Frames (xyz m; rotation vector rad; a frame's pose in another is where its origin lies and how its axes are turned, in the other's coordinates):
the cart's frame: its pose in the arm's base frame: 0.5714 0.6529 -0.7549 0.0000 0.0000 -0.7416
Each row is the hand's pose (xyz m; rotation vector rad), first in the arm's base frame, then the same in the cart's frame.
Working: the arm's base frame: its pose in the cart's frame: 0.0197 -0.8674 0.7549 0.0000 0.0000 0.7416

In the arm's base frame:
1: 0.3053 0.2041 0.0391 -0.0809 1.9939 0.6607
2: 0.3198 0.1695 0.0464 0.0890 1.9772 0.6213
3: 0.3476 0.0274 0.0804 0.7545 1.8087 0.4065
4: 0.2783 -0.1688 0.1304 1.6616 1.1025 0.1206
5: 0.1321 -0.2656 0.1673 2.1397 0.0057 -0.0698
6: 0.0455 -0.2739 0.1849 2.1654 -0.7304 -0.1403
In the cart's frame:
1: 0.1069 -0.5107 0.7940 -0.8477 1.9431 1.1172
2: 0.1410 -0.5264 0.8013 -0.6712 1.9867 1.0841
3: 0.2575 -0.6124 0.8353 0.0499 2.0458 0.8811
4: 0.3389 -0.8039 0.8853 1.1769 1.6690 0.5923
5: 0.2965 -0.9740 0.9222 2.0120 0.7884 0.3627
6: 0.2382 -1.0386 0.9398 2.2912 0.1043 0.2466

